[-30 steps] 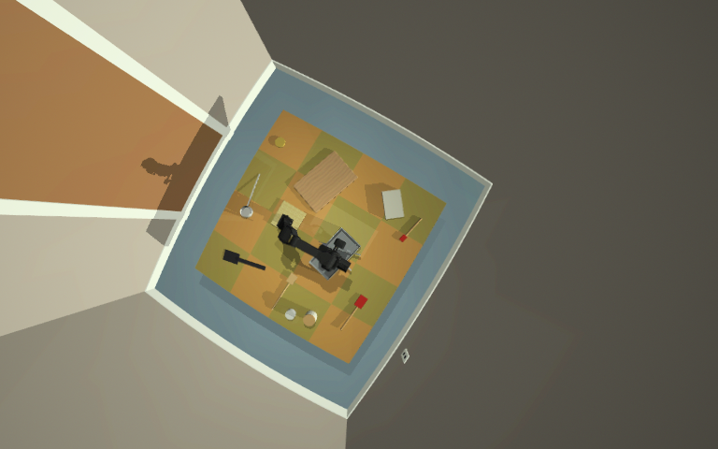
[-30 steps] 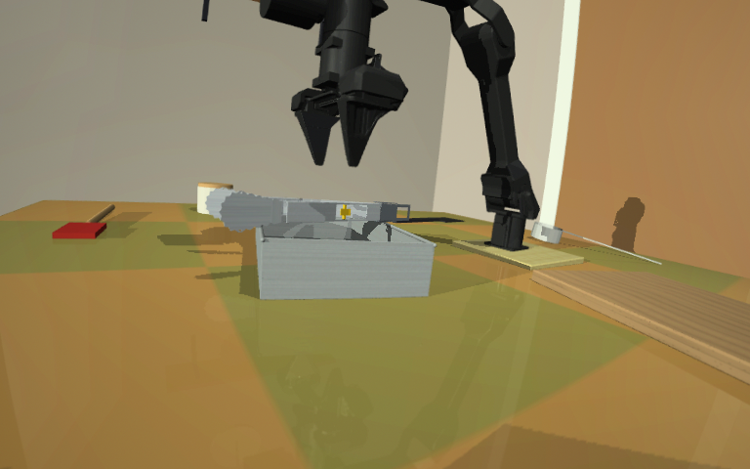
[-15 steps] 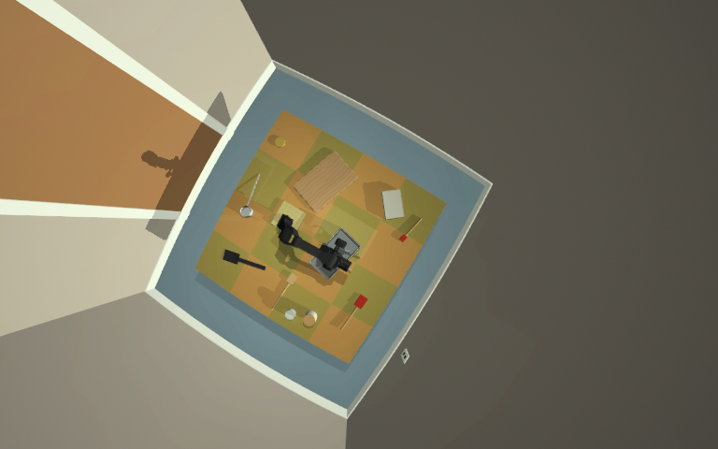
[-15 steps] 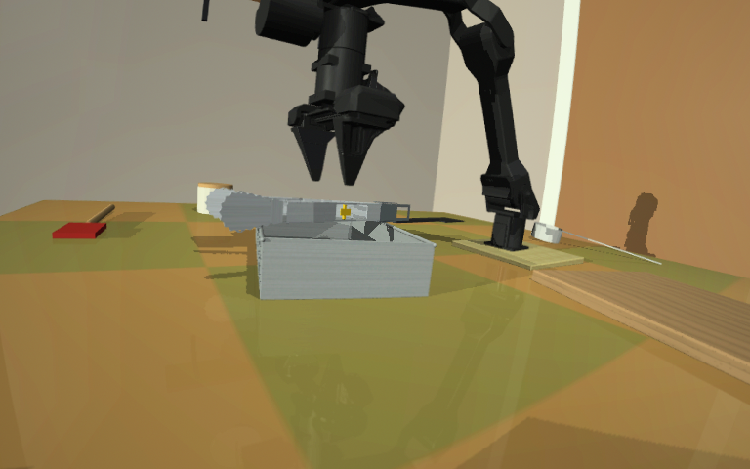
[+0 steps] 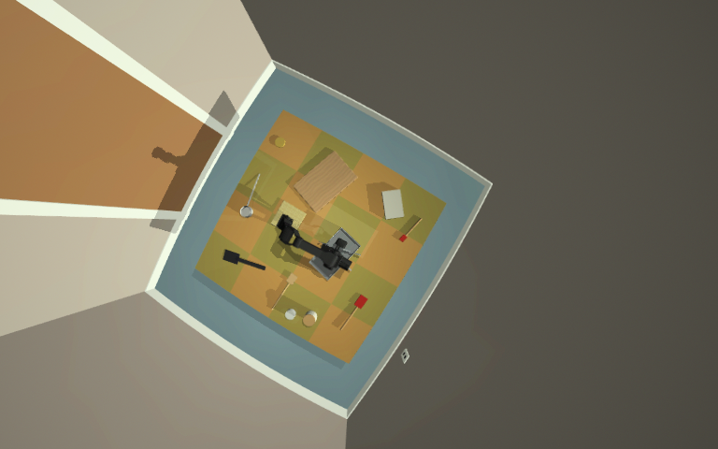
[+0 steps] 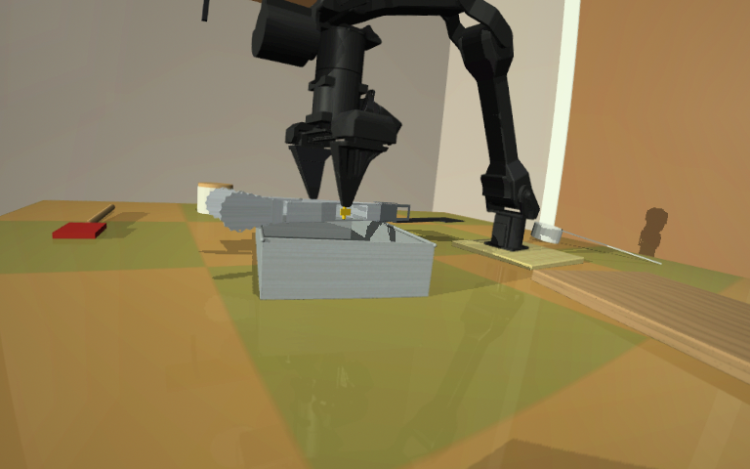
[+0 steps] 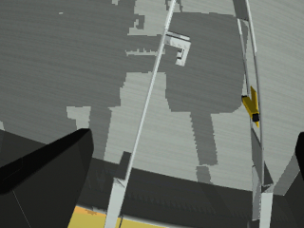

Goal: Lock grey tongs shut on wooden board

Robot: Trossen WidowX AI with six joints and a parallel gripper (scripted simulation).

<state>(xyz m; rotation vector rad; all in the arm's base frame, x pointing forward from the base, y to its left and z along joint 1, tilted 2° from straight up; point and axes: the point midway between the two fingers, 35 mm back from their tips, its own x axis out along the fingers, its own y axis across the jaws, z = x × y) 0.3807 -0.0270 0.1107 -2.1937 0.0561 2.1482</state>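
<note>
Right now my gripper tip is 1 cm past the grey roasting tin, 2 cm to the left of it and 5 cm above it. Also, from my gripper tip: yellow lock piece (1 cm behind, 2 cm to the left, 1 cm below); red spatula (27 cm ahead, 32 cm to the right, 7 cm below); thin tong arm (2 cm ahead, 3 cm to the right, 1 cm below).
</note>
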